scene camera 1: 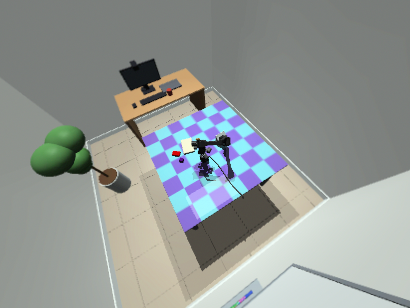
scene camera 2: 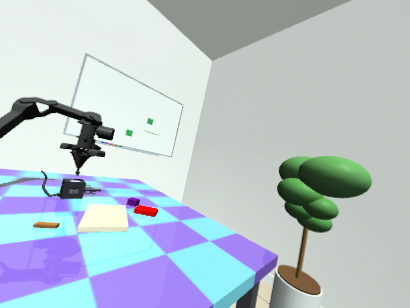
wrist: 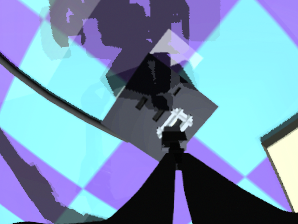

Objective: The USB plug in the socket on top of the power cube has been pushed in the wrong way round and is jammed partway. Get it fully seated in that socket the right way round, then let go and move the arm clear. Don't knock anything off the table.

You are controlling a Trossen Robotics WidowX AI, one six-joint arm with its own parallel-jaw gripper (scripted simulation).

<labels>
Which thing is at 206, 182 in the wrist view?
My gripper.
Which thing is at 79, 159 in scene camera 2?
My gripper.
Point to a cream pad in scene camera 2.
At 98, 217
</labels>
